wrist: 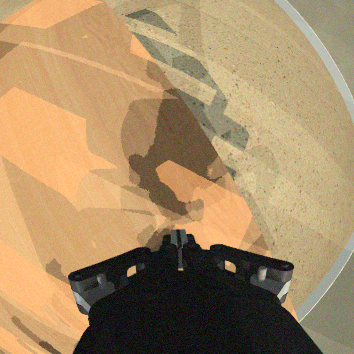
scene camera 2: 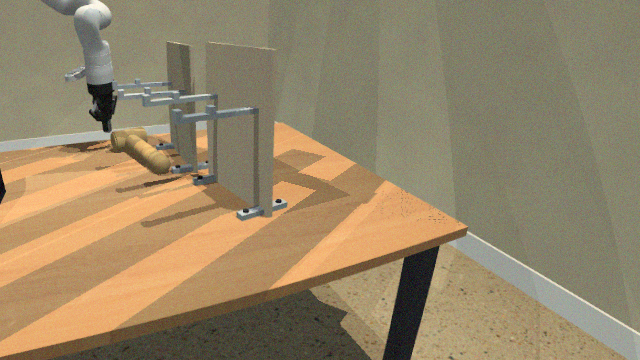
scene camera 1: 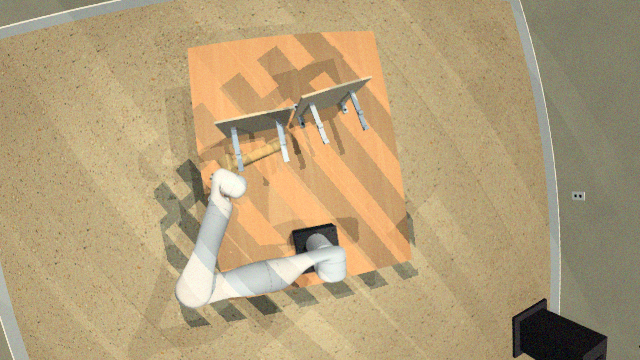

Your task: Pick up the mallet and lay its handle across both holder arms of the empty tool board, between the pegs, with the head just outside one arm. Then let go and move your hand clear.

My gripper [scene camera 2: 107, 131] is shut and holds nothing. Also in view: a wooden mallet [scene camera 1: 274, 146]. Further things: a tool board [scene camera 2: 240, 80] and a tool board [scene camera 2: 180, 57].
My gripper is seen too in the wrist view [wrist: 177, 238].
